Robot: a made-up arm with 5 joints. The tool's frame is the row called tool.
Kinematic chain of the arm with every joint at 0, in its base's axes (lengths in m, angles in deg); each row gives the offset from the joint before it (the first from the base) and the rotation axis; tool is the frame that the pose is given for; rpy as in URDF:
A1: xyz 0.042 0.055 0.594 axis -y
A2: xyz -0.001 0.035 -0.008 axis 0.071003 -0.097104 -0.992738
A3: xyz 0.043 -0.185 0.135 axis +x
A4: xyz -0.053 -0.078 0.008 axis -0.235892 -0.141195 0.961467
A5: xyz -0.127 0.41 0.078 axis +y
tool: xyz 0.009 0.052 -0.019 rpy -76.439 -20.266 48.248
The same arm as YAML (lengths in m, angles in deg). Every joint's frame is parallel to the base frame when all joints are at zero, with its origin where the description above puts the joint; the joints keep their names.
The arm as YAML. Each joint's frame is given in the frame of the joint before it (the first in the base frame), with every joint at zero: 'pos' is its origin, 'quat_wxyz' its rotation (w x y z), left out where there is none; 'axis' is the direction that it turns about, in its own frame. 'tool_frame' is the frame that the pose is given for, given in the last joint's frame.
length_unit: m
angle_unit: deg
joints:
  - joint: A1
    pos: [0.042, 0.055, 0.594]
    axis: "-y"
  - joint: A2
    pos: [-0.001, 0.035, -0.008]
    axis: [0.071003, -0.097104, -0.992738]
  - joint: A3
    pos: [0.043, -0.185, 0.135]
    axis: "+x"
  - joint: A4
    pos: [-0.053, -0.078, 0.008]
    axis: [-0.235892, -0.141195, 0.961467]
  - joint: A5
    pos: [-0.127, 0.41, 0.078]
    axis: "+y"
tool_frame:
  pos: [0.009, 0.052, -0.019]
  quat_wxyz: [0.750333, -0.499342, -0.375066, 0.216755]

